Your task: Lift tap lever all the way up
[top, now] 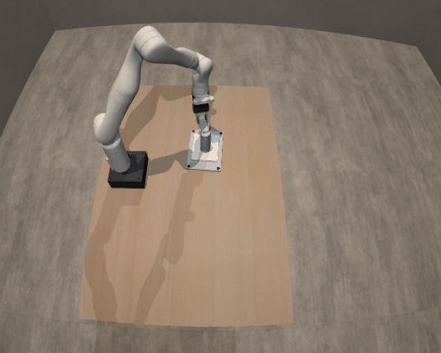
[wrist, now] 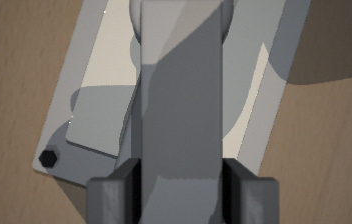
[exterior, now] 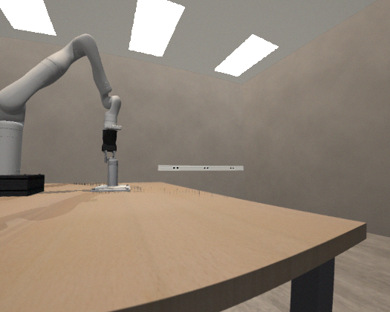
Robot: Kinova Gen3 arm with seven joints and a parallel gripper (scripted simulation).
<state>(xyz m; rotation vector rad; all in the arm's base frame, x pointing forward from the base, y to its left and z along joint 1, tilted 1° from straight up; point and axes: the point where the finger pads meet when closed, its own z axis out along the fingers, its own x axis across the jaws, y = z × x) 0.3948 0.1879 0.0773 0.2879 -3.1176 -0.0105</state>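
Right now my hand is 1 cm short of the tap lever and 3 cm to the left of it. The rest, counted from my hand: tap: 1 cm ahead, 5 cm to the right, 4 cm below.
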